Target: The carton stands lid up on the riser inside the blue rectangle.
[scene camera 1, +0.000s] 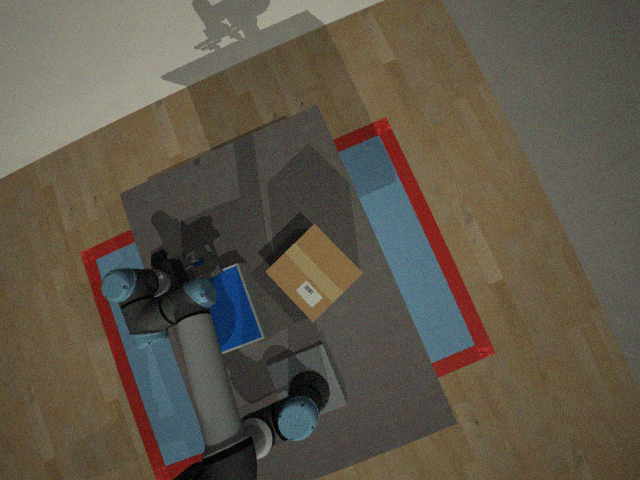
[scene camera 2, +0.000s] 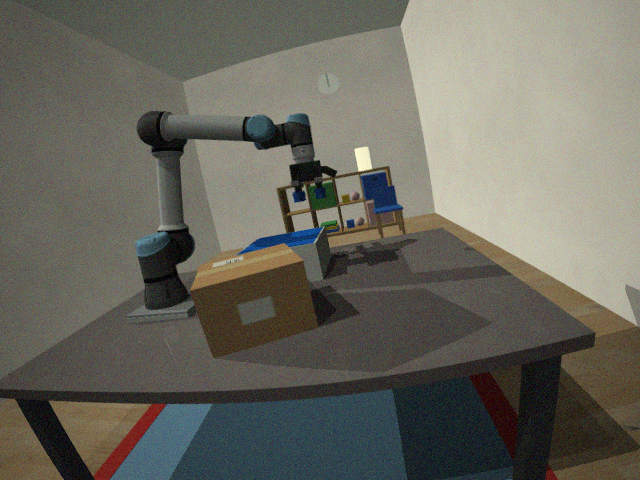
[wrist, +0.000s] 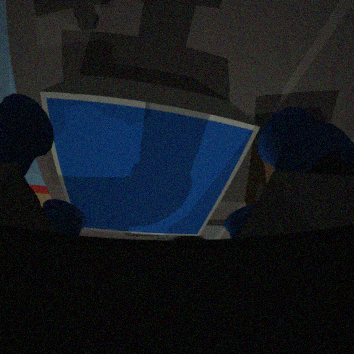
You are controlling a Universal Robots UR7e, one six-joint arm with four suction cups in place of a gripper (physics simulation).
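The brown carton (scene camera 1: 313, 272) (scene camera 2: 255, 299) stands on the grey table, a taped face with a small label up, a pale label on one side. It is beside the riser, not on it. The riser (scene camera 2: 315, 258) is a pale box; its top bears the blue rectangle (scene camera 1: 240, 312) (scene camera 2: 299, 236) (wrist: 110, 145) with a thin light border. My suction gripper (scene camera 1: 191, 260) (scene camera 2: 309, 193) (wrist: 155, 175) hangs cups down above the riser, apart from it and from the carton. No object hangs on the cups. In scene camera 1 the arm hides part of the riser top.
The robot base stands on a plate (scene camera 1: 333, 382) (scene camera 2: 160, 313) near the carton and riser on the table (scene camera 1: 377, 361) (scene camera 2: 439, 284). A red-bordered blue mat (scene camera 1: 418, 258) (scene camera 2: 289, 439) lies under the table. A shelf unit (scene camera 2: 282, 206) and a blue chair (scene camera 2: 387, 208) stand behind.
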